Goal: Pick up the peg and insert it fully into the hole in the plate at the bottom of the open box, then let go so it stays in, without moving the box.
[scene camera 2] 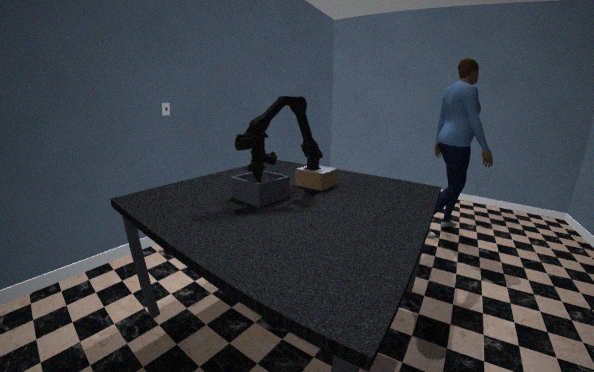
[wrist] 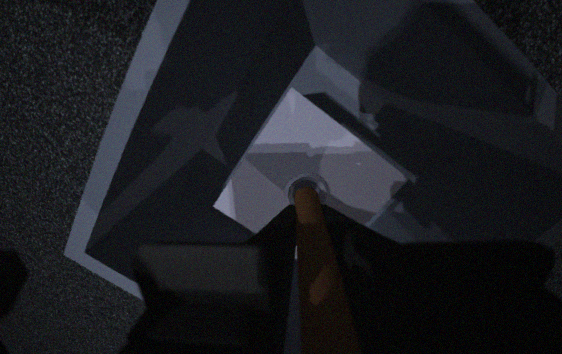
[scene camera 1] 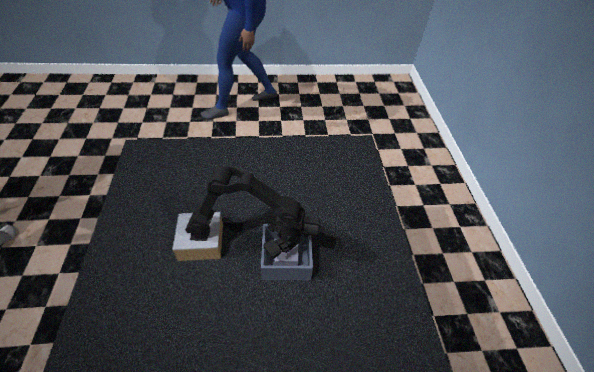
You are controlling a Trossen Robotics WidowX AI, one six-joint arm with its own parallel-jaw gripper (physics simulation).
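Seen in the pictures: gripper, fingertip midpoint: [scene camera 2: 259,182] [wrist: 306,212] [scene camera 1: 287,250]; arm's base, origin of the base link: [scene camera 2: 312,168] [scene camera 1: 200,233].
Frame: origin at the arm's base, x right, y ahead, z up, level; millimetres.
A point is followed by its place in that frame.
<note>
My gripper [scene camera 1: 285,246] @(x 40, y 342, z -18 mm) [scene camera 2: 258,178] @(x 40, y 342, z -18 mm) [wrist: 306,211] @(x 40, y 342, z -18 mm) points down into the open box and is shut on the peg. The orange-brown round peg [wrist: 320,280] @(x 34, y 337, z 38 mm) runs from between the dark fingers toward the plate. The pale square plate [scene camera 1: 286,258] @(x 68, y 340, z -32 mm) [wrist: 285,115] @(x 6, y 299, z -32 mm) is at the bottom of the grey-blue open box [scene camera 1: 286,273] @(x 129, y 344, z -34 mm) [scene camera 2: 273,195] @(x -61, y 346, z -58 mm) [wrist: 120,120] @(x 47, y 249, z 8 mm). In the wrist view the peg's tip overlaps the plate's round hole [wrist: 303,184], with the rim showing around its far side. How deep the tip is cannot be told. The fingers hide the near part of the plate.
The arm stands on a wooden block [scene camera 1: 205,254] @(x 62, y 26, z -49 mm) [scene camera 2: 316,180] @(x -75, y 62, z -41 mm) with a white top, beside the box on the dark table [scene camera 1: 240,320] @(x 291, y 192, z -89 mm) [scene camera 2: 300,240] @(x -374, y 524, z -90 mm). The box walls surround the fingers. A person [scene camera 1: 227,65] [scene camera 2: 457,115] in blue is on the checkered floor beyond the table.
</note>
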